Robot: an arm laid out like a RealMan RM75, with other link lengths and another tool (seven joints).
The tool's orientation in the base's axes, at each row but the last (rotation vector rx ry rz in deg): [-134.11, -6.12, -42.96]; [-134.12, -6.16, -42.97]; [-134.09, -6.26, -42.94]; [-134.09, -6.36, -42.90]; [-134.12, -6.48, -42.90]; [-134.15, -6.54, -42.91]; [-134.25, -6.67, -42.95]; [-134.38, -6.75, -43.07]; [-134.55, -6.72, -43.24]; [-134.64, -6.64, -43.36]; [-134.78, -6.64, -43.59]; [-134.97, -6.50, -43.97]
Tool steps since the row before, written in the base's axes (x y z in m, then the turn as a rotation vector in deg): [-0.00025, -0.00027, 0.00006, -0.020, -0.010, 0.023]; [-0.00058, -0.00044, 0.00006, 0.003, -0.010, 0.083]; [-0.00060, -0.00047, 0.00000, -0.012, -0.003, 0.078]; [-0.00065, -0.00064, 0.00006, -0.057, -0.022, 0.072]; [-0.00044, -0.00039, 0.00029, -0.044, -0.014, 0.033]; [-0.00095, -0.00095, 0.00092, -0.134, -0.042, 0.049]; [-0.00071, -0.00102, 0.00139, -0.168, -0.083, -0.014]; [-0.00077, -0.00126, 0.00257, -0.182, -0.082, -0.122]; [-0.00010, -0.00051, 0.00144, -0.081, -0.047, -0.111]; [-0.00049, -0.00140, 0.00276, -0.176, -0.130, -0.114]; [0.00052, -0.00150, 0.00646, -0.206, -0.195, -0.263]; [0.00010, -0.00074, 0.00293, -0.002, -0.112, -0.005]
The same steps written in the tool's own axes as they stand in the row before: [-0.00014, 0.00011, -0.00033, -0.003, -0.011, -0.030]; [-0.00040, 0.00015, -0.00059, 0.049, -0.039, -0.056]; [-0.00044, 0.00020, -0.00059, 0.033, -0.046, -0.055]; [-0.00043, 0.00029, -0.00075, -0.006, -0.040, -0.085]; [-0.00016, 0.00002, -0.00063, -0.017, -0.020, -0.050]; [-0.00018, -0.00005, -0.00162, -0.080, -0.032, -0.121]; [0.00028, -0.00020, -0.00183, -0.138, 0.027, -0.125]; [0.00090, -0.00069, -0.00274, -0.209, 0.084, -0.064]; [0.00076, -0.00045, -0.00125, -0.123, 0.078, 0.000]; [0.00126, -0.00060, -0.00280, -0.194, 0.118, -0.096]; [0.00415, -0.00232, -0.00465, -0.294, 0.245, -0.059]; [0.00179, -0.00103, -0.00221, 0.008, 0.090, -0.066]
